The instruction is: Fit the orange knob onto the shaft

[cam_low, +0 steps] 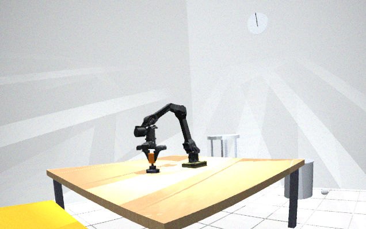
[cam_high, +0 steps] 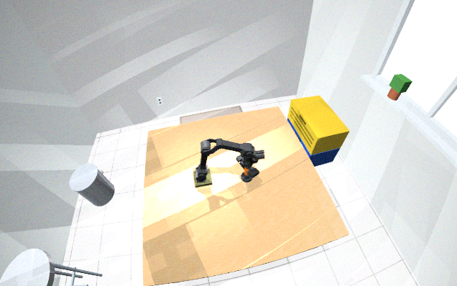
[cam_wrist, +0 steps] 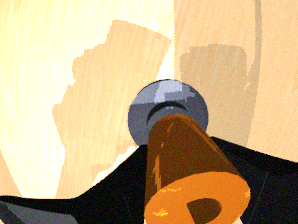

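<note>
Right now my gripper tip is 20 mm below the orange knob. From my gripper tip the other things lie so: dark shaft 40 mm below.
</note>
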